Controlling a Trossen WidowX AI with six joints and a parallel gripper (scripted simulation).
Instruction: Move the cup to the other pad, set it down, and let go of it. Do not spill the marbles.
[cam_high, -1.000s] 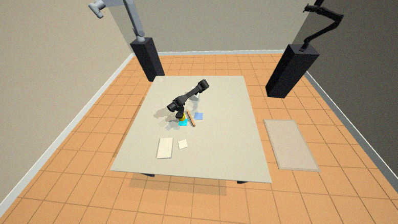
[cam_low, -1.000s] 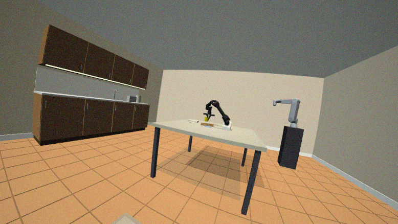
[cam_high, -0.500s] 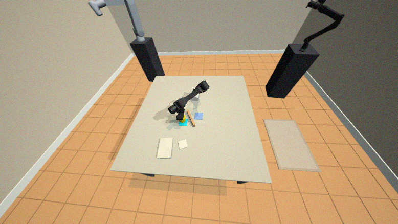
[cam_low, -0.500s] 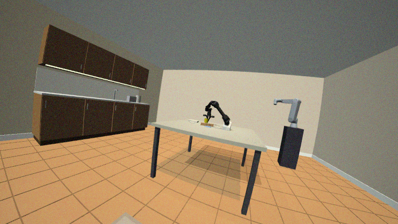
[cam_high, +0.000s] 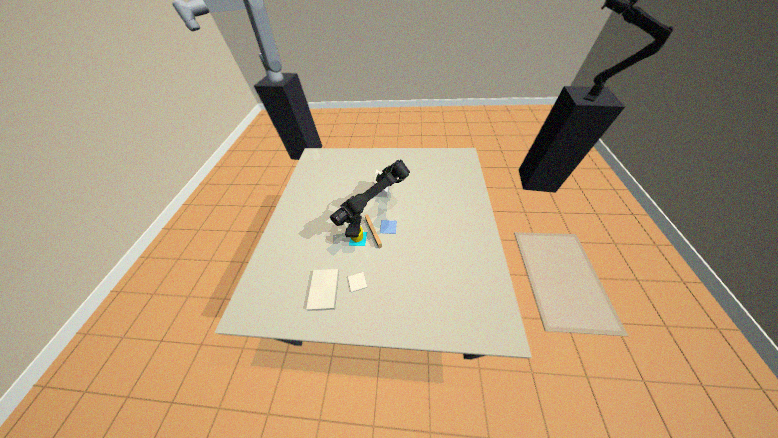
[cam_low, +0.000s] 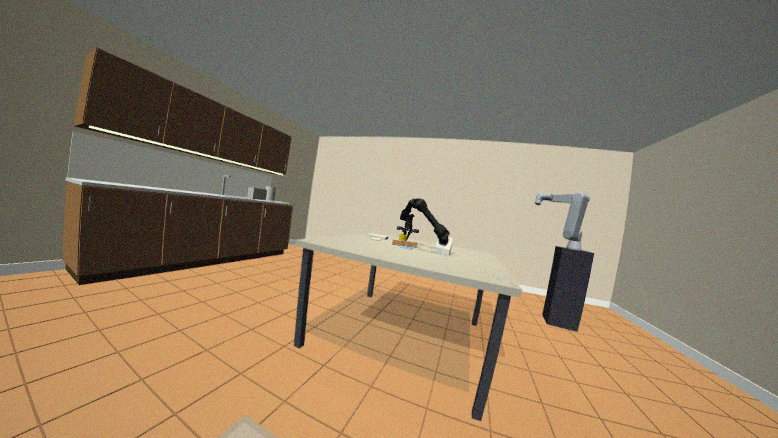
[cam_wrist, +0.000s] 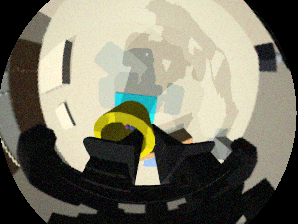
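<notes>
Now: gripper tip 80 mm to the right of the wooden bar, 40 mm above it and 20 mm past it. Round my gripper tip: yellow cup 20 mm ahead; light blue pad 150 mm to the left, 70 mm behind, 60 mm below.
</notes>
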